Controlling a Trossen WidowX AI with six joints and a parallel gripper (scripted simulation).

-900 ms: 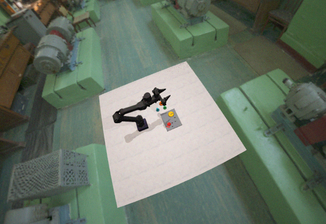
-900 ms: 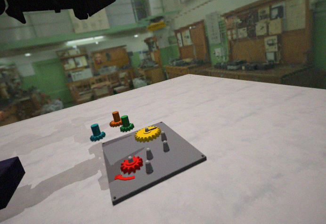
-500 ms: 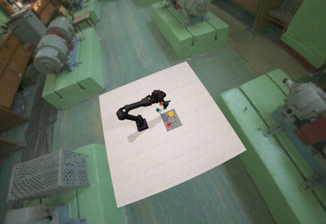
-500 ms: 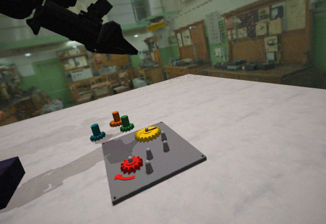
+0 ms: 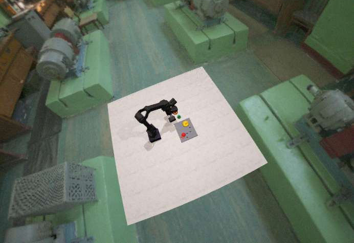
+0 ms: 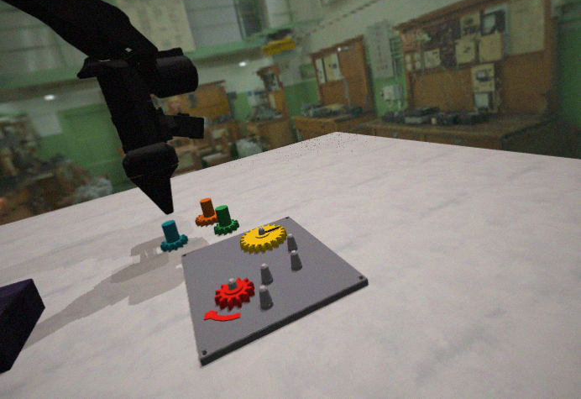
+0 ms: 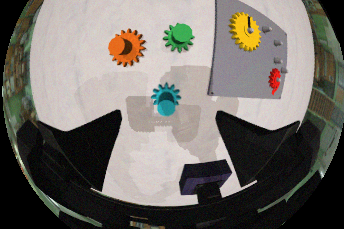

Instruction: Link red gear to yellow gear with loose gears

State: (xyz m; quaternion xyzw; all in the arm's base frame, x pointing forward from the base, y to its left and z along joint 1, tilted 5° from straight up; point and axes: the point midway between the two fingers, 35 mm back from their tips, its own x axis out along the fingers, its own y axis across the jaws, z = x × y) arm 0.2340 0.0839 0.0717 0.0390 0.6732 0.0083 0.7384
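Right now my gripper tip is 1 cm past the teal gear and 5 cm above it. From my gripper tip the other things lie so: yellow gear (10 cm ahead, 12 cm to the right, 5 cm below); then orange gear (7 cm ahead, 6 cm to the left, 5 cm below); then green gear (8 cm ahead, 1 cm to the right, 5 cm below).
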